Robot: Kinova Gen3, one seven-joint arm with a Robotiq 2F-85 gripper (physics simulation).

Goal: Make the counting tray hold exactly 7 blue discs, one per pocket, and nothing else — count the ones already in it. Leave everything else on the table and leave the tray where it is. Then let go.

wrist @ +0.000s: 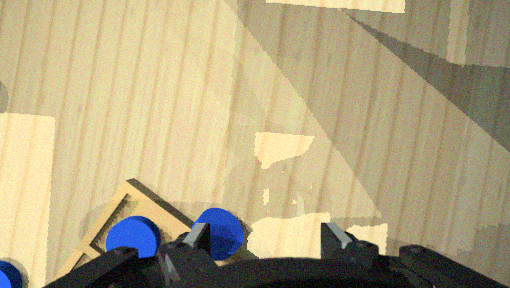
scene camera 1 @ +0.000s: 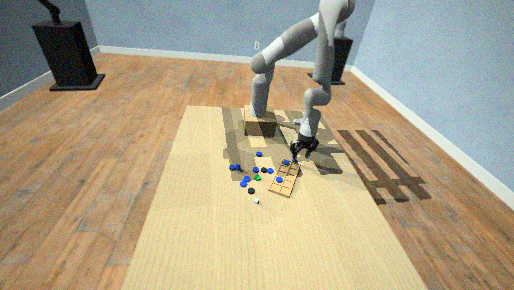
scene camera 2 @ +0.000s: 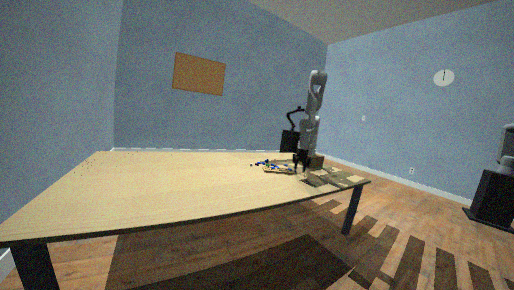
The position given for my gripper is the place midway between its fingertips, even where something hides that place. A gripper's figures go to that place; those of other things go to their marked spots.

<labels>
My gripper [wrist: 265, 241] is 18 cm from the lens. A blue disc [wrist: 226, 235]: 19 cm from the lens. A wooden counting tray [wrist: 133, 198]: 20 cm from the lens. A blue disc [wrist: 140, 232]: 20 cm from the lens.
</labels>
